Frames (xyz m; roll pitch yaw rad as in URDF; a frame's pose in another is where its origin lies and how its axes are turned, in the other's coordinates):
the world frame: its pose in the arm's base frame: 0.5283 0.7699 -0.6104 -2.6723 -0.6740 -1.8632
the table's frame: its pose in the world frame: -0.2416 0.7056 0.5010 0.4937 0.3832 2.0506
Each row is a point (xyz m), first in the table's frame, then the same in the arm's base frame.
Working: the table's frame: its pose in the arm's base frame: 0.0593 0.6090 -1.3596 -2.2265 0.3019 2.5181

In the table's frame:
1: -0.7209 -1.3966 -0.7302
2: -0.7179 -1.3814 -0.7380
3: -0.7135 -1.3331 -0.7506
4: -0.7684 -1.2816 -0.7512
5: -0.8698 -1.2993 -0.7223
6: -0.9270 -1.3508 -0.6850
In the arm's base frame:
1: 0.0841 0.2552 0.3367
2: 0.0925 0.2681 0.3288
3: 0.1195 0.2973 0.2983
4: 0.1904 0.2856 0.2760
5: 0.2502 0.2010 0.3027
6: 0.2546 0.1228 0.3370

